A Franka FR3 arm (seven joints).
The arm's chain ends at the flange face. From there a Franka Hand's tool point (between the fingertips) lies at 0.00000 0.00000 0.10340 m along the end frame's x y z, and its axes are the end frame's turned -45 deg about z.
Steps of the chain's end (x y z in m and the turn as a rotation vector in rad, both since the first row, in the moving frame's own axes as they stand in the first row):
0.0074 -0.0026 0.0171 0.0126 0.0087 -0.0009
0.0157 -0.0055 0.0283 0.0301 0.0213 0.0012
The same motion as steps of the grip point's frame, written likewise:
0.0086 0.0031 0.0171 0.0028 0.0151 -0.0009
0.0187 0.0066 0.0282 0.0062 0.0363 0.0012

